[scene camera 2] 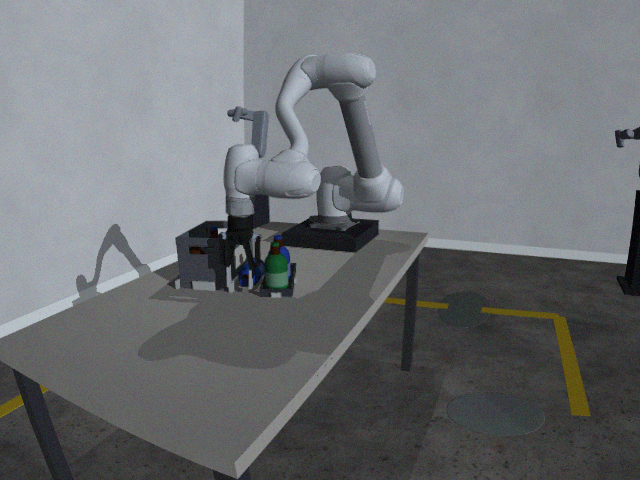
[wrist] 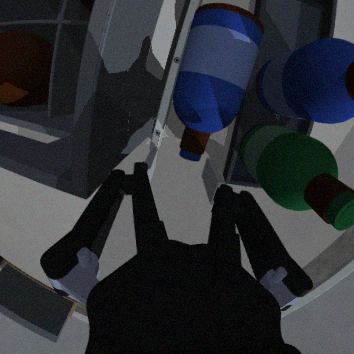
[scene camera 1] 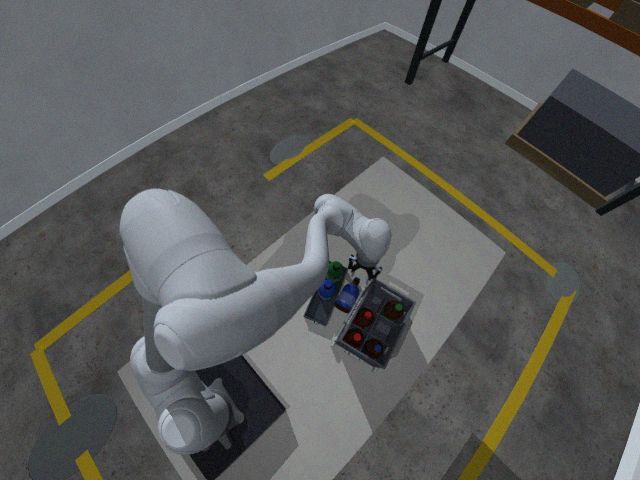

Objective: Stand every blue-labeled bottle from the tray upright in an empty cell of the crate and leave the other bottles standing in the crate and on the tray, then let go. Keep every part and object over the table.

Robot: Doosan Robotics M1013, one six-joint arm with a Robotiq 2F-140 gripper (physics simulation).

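Places are measured from the arm's base along level axes (x ahead, y left, z up), in centimetres.
Pixels of known places: gripper, fingertip midpoint: (scene camera 2: 240, 286) (wrist: 180, 162) (scene camera 1: 360, 277); arm's base at its link origin: (scene camera 2: 334, 224).
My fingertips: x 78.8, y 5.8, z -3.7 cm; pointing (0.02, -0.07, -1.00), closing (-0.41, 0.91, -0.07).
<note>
Ahead of a thing's pixels: the offset from my fingertips to its top centre.
A blue bottle with a pale blue label {dz +4.8, dx -8.8, dy -2.6 cm} (scene camera 1: 347, 296) (scene camera 2: 260, 267) (wrist: 220, 57) lies on its side between the tray (scene camera 1: 316, 320) (scene camera 2: 279, 292) (wrist: 292, 15) and the crate {dz +14.9, dx -11.6, dy -8.6 cm} (scene camera 1: 356, 352) (scene camera 2: 188, 268) (wrist: 45, 165). Its blue-capped neck faces my gripper (scene camera 1: 364, 272) (scene camera 2: 240, 281) (wrist: 180, 162), which is partly open, empty and low, just beyond the cap. Another blue bottle {dz +13.4, dx -16.1, dy +4.6 cm} (scene camera 1: 327, 290) (scene camera 2: 284, 255) (wrist: 317, 80) and a green bottle {dz +13.4, dx -8.3, dy +8.6 cm} (scene camera 1: 335, 270) (scene camera 2: 276, 269) (wrist: 297, 170) stand on the tray. The crate shows two empty cells in scene camera 1: one at the gripper-side corner, one in the middle of the far row.
The crate holds brown bottles: two with red caps {dz +13.7, dx -12.1, dy -14.1 cm} (scene camera 1: 364, 317) {dz +13.7, dx -20.5, dy -17.4 cm} (scene camera 1: 354, 337), one with a green cap {dz +13.7, dx -0.8, dy -19.6 cm} (scene camera 1: 393, 310) and one with a blue cap {dz +13.7, dx -17.4, dy -25.2 cm} (scene camera 1: 373, 348). The crate wall stands close beside one finger. The green bottle stands near the other finger.
</note>
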